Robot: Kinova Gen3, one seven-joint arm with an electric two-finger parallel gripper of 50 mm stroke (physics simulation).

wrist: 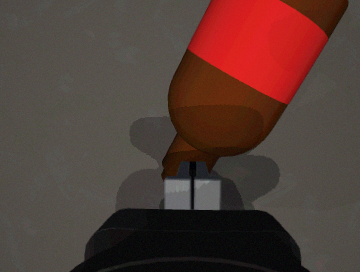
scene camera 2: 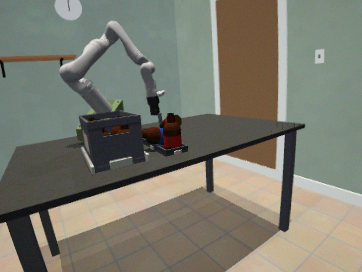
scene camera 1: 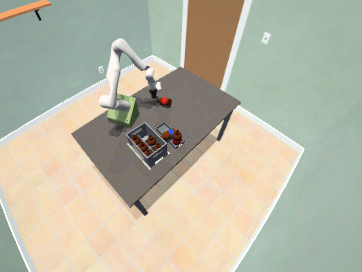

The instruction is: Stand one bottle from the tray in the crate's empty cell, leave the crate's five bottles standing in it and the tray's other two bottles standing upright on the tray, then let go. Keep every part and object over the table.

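Places are measured from the arm's base along level axes (x back, y right, z up), in metres.
Pixels of known places: gripper, fingertip midpoint: (wrist: 192, 177) (scene camera 2: 160, 123) (scene camera 1: 157, 99); arm's base, origin of the base link: (scene camera 2: 105, 111) (scene camera 1: 125, 106).
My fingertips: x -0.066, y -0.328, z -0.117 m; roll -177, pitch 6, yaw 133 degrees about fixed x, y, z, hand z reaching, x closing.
Observation:
Ahead of a thing's pixels: the offset from my fingertips to its top centre. Level surfaces: height alone.
My gripper (scene camera 1: 155, 99) (scene camera 2: 160, 118) (wrist: 192, 177) is shut and empty, its closed tips over the neck of a red-labelled brown bottle @[dx -0.058, dy -0.022, dz +0.057 m] (scene camera 1: 165, 101) (wrist: 257, 47) that lies on its side on the table; whether they touch is unclear. In the wrist view the bottle slants up to the right. A second red-labelled bottle @[dx -0.456, dy +0.241, dz +0.120 m] (scene camera 1: 177, 136) (scene camera 2: 172, 138) stands upright on the tray (scene camera 1: 162, 128) (scene camera 2: 183, 149). A blue-labelled bottle @[dx -0.376, dy +0.277, dz +0.062 m] (scene camera 1: 166, 135) (scene camera 2: 152, 135) lies on its side at the tray. The grey crate @[dx -0.328, dy +0.461, dz +0.135 m] (scene camera 1: 162, 152) (scene camera 2: 115, 146) holds several brown bottles; its empty cell is towards the back.
The table @[dz -0.040 m] (scene camera 1: 197, 95) (scene camera 2: 240, 126) carries everything. The arm's green base block (scene camera 1: 120, 117) stands behind the crate, near the back edge. The crate and tray are close together towards the front edge, with the tray to the crate's right. The lying red-labelled bottle is further back.

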